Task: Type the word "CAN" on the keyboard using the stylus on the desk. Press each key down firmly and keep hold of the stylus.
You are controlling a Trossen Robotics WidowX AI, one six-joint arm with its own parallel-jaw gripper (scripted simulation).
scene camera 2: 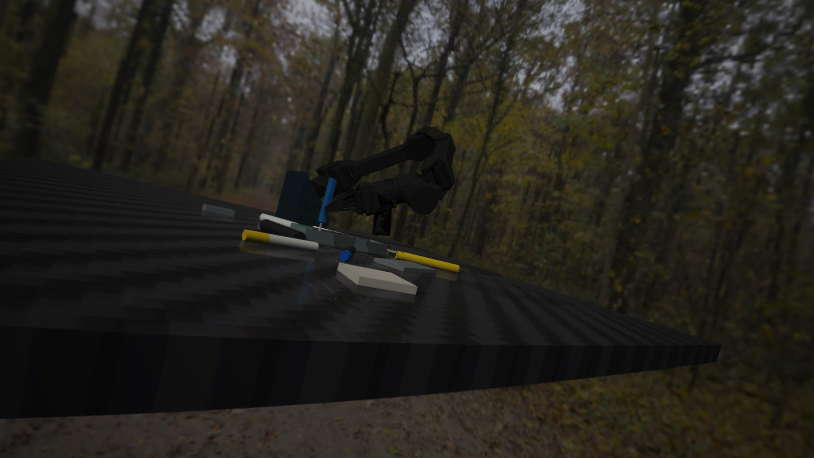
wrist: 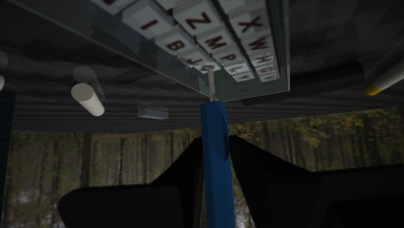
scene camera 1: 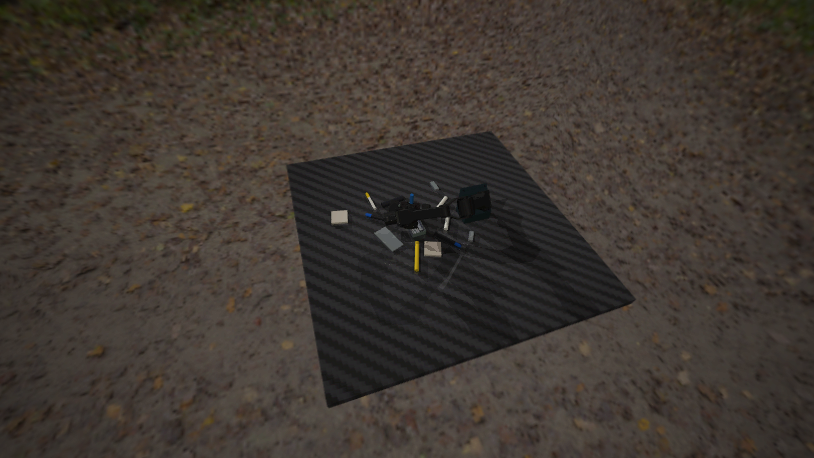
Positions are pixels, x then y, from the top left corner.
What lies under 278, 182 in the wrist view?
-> My gripper.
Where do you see a yellow-and-white marker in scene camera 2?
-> At 248, 235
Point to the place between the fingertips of my gripper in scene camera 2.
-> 324, 209
